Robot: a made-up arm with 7 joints.
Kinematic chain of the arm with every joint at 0, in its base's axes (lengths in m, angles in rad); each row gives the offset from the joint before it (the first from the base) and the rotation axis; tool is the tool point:
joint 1: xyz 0 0 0.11 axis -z
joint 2: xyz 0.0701 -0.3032 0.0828 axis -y
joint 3: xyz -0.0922 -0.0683 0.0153 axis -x
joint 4: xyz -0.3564 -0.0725 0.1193 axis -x
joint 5: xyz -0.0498 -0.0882 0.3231 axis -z
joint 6: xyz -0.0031 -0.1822 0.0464 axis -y
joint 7: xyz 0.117 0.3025 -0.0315 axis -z
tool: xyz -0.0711 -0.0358 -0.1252
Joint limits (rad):
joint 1: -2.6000..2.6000
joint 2: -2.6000..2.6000
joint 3: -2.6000..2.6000
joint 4: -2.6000..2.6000
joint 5: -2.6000..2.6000
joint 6: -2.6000..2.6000
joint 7: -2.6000..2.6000
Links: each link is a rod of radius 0.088 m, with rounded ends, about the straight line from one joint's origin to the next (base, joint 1, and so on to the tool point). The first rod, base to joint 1, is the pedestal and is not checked.
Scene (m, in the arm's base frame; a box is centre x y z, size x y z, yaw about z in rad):
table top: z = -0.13
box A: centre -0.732 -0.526 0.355 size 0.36 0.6 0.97 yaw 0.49
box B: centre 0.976 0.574 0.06 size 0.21 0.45 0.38 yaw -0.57
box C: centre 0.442 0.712 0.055 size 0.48 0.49 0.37 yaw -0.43
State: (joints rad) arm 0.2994 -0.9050 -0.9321 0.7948 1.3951 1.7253 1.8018
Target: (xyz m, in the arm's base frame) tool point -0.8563 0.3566 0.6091
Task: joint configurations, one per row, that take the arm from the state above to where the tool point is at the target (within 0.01 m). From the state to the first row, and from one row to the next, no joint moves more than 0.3 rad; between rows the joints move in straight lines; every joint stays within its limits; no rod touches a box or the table.
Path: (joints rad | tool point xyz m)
1: 0.5287 -0.9299 -0.8406 1.0722 1.2992 1.5589 1.9199 | 0.0096 -0.6758 0.7313
2: 0.7581 -0.9547 -0.7490 1.3496 1.2033 1.3925 2.0380 | -0.0104 -0.5320 0.7033
3: 0.9874 -0.9796 -0.6575 1.6270 1.1075 1.2260 2.1561 | -0.0262 -0.3902 0.6394
4: 1.2167 -1.0045 -0.5659 1.9045 1.0116 1.0596 2.2742 | -0.0472 -0.2520 0.5544
5: 1.4461 -1.0293 -0.4744 2.1819 0.9157 0.8932 2.3923 | -0.0779 -0.1154 0.4658
6: 1.5165 -0.8681 -0.5964 1.8861 1.0581 1.0447 2.2595 | -0.1428 -0.1943 0.5897
7: 1.5870 -0.7069 -0.7184 1.5903 1.2005 1.1963 2.1267 | -0.3034 -0.1906 0.7157
8: 1.6575 -0.5457 -0.8404 1.2945 1.3429 1.3478 1.9939 | -0.5137 -0.0777 0.7872
9: 1.7279 -0.3844 -0.9624 0.9988 1.4853 1.4994 1.8611 | -0.7145 0.1241 0.7575
10: 1.7984 -0.2232 -1.0844 0.7030 1.6277 1.6509 1.7283 | -0.8563 0.3566 0.6091

